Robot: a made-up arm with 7 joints.
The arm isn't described. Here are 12 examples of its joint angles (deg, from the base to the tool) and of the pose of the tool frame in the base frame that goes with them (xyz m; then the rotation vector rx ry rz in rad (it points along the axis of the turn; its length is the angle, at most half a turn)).
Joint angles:
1: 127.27 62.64 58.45 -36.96 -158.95 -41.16 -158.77
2: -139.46 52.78 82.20 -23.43 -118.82 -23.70 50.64
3: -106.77 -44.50 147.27 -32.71 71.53 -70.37 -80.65
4: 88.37 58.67 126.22 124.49 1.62 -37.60 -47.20
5: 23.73 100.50 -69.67 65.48 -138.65 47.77 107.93
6: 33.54 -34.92 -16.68 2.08 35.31 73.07 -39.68
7: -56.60 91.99 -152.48 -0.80 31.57 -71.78 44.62
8: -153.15 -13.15 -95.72 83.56 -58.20 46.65 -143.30
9: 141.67 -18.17 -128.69 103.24 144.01 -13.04 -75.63
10: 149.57 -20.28 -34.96 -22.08 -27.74 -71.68 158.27
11: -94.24 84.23 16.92 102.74 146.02 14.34 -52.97
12: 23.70 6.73 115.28 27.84 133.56 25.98 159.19
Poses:
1: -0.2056 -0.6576 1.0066 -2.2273 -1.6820 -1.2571
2: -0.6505 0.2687 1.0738 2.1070 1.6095 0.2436
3: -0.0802 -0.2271 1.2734 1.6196 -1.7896 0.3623
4: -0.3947 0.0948 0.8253 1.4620 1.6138 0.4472
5: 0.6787 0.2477 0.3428 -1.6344 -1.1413 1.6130
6: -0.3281 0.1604 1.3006 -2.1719 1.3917 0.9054
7: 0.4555 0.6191 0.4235 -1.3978 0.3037 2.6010
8: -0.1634 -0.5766 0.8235 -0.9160 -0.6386 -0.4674
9: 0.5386 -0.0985 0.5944 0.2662 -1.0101 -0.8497
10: 0.2023 0.3475 1.1751 1.0905 0.9419 -1.1845
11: 0.0903 0.2757 -0.0026 -0.0692 -0.4595 1.1226
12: -0.0565 -0.1727 1.3918 -1.1343 2.6626 -0.2949
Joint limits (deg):
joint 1: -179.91..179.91
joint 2: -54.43..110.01
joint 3: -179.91..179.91
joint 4: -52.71..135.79
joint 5: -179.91..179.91
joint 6: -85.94..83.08
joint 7: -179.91..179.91
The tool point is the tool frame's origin. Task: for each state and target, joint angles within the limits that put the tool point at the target. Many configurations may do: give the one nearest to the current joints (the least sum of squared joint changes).
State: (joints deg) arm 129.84 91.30 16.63 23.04 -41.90 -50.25 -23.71
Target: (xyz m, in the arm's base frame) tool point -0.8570 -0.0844 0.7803
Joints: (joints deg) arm 171.03 69.62 18.59 9.66 -40.28 -18.28 -23.45
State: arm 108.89 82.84 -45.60 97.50 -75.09 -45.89 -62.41
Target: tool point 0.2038 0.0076 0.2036
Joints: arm 105.26 89.17 -43.37 133.37 -81.32 -51.98 -62.56
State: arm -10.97 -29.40 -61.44 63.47 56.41 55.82 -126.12
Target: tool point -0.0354 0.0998 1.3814
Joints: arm -10.09 -24.82 -30.76 33.13 62.92 54.86 -126.24
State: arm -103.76 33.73 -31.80 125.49 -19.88 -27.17 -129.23
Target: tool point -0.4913 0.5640 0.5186
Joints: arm -107.41 43.04 -31.91 80.53 -16.18 -22.01 -129.20
